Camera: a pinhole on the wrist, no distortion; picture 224 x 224 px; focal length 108.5 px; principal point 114.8 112.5 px. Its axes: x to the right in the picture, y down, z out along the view. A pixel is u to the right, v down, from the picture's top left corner.
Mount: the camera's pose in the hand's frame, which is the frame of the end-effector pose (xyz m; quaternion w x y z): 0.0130 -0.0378 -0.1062 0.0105 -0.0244 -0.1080 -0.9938
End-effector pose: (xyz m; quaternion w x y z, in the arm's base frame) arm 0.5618 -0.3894 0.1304 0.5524 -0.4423 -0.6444 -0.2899
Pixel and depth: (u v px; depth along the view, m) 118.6 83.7 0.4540
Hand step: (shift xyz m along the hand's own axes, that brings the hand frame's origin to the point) 0.0150 0.1773 0.3117
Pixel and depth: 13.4 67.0 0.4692
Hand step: 0.4674 0.2621 0.2871
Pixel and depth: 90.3 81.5 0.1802
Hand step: 0.0606 0.0519 0.0565
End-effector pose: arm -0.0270 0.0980 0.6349 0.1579 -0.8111 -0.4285 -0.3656
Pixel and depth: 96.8 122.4 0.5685
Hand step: 0.1348 0.0353 0.4547
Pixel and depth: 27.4 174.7 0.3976
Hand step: 0.3572 -0.1698 0.3142
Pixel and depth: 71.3 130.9 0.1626
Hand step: 0.0863 -0.0287 0.0550
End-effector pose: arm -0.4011 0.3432 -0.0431 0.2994 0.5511 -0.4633 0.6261
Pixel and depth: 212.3 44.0 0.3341
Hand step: -0.2769 0.2354 0.1898
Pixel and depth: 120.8 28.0 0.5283
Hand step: -0.0025 0.4772 0.3225
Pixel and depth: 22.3 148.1 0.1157
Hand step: 0.1178 -0.0484 0.0098
